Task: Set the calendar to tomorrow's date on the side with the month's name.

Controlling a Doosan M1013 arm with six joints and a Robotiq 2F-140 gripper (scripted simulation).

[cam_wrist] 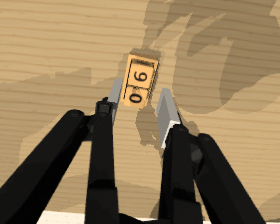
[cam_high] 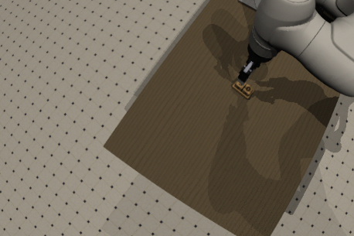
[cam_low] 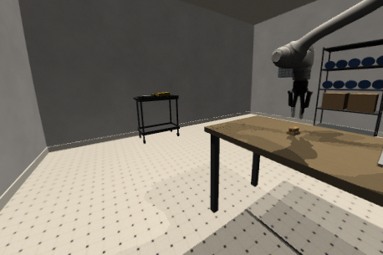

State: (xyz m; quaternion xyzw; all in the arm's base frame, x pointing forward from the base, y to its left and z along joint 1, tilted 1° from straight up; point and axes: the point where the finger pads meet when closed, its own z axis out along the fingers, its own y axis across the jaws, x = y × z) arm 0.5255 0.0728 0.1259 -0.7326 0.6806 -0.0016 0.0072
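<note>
My gripper is now 20 mm to the right of the wooden calendar tray and 120 mm above it.
</note>
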